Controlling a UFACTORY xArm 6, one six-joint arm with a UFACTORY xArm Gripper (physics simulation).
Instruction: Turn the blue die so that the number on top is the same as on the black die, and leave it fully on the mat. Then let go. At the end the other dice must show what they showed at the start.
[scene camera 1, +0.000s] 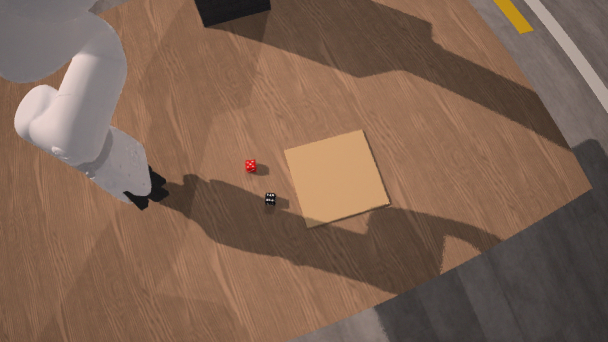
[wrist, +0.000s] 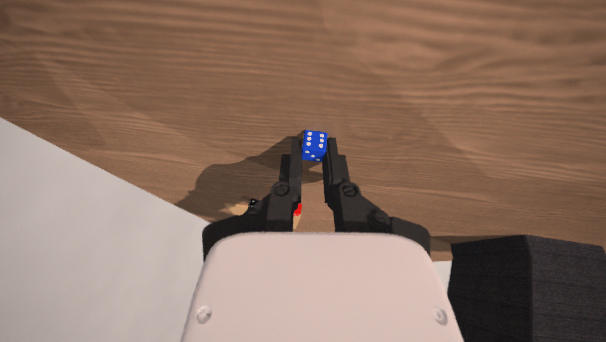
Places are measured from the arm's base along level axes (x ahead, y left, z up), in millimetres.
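Pixels of known places: gripper, between the fingertips: (scene camera 1: 161, 191) (wrist: 312, 151).
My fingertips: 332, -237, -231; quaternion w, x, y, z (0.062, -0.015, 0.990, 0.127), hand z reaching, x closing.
Observation:
For each thing: its top centre in the pictures, then the offset to it from my fingertips, as dx, dy, dz. Level surfaces: height alone.
- blue die, centre of its top: (wrist: 312, 156) +0, -13, +12
- black die, centre of its top: (scene camera 1: 270, 197) (wrist: 253, 210) +82, +176, +12
- tan mat, centre of its top: (scene camera 1: 336, 176) (wrist: 265, 218) +83, +289, +0
- red die, centre of its top: (wrist: 294, 214) (scene camera 1: 250, 164) +16, +164, +12
- table, height of its surface: dz -4
The blue die (wrist: 314, 145) is between the fingertips in the wrist view, a six-pip face towards the camera and a three-pip face below it. My gripper (scene camera 1: 151, 198) (wrist: 312, 151) is shut on it, left of the other dice in the scene view, where the blue die is hidden. Whether it touches the table is unclear. The black die (scene camera 1: 270, 199) (wrist: 253, 203) stands left of the mat with six pips on top. The tan mat (scene camera 1: 337, 178) lies flat.
The red die (scene camera 1: 250, 166) (wrist: 298, 209) shows five on top, above and left of the black die in the scene view. A dark block (scene camera 1: 234, 11) (wrist: 565, 285) stands at the wooden table's upper part. Arm shadows cross the table (scene camera 1: 310, 95) and the mat's lower edge.

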